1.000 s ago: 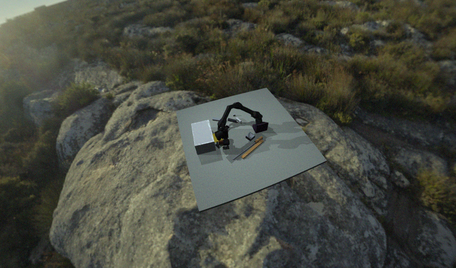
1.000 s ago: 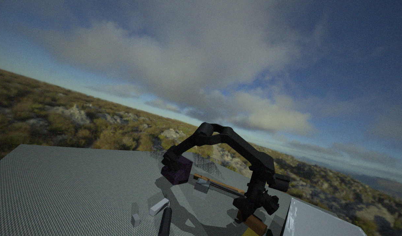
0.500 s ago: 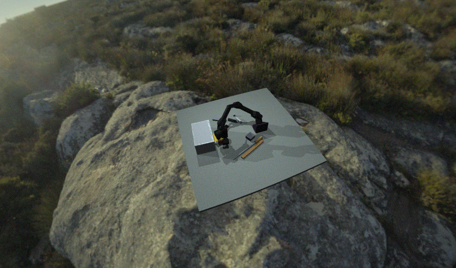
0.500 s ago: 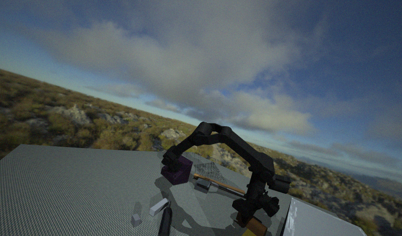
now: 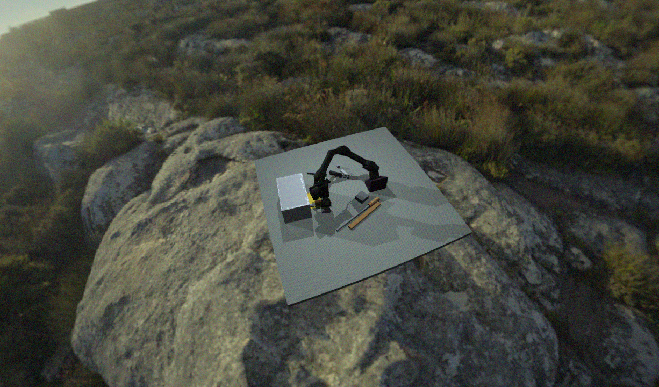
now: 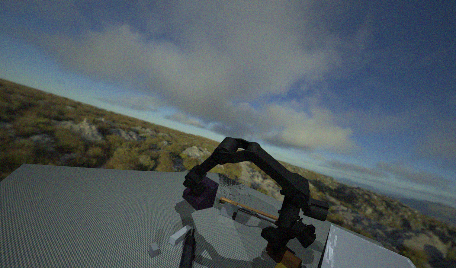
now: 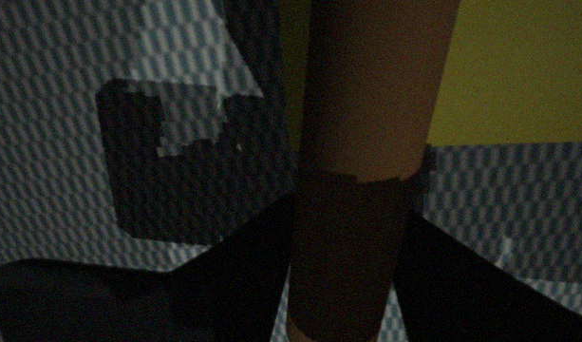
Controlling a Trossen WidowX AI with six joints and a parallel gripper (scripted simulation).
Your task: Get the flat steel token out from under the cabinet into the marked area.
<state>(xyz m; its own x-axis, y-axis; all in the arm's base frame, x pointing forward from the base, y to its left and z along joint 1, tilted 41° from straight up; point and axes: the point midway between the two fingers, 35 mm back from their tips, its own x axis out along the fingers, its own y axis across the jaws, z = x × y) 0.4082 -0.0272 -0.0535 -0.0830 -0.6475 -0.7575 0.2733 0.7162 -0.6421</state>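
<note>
The grey block is 260 mm behind my gripper tip, 70 mm to the left of it and 10 mm above it. From my gripper tip the other things lie so: grey bar: 250 mm behind, 210 mm to the right; small grey cube: 300 mm to the right, 240 mm behind; wooden stick: 210 mm to the left, 210 mm behind.
</note>
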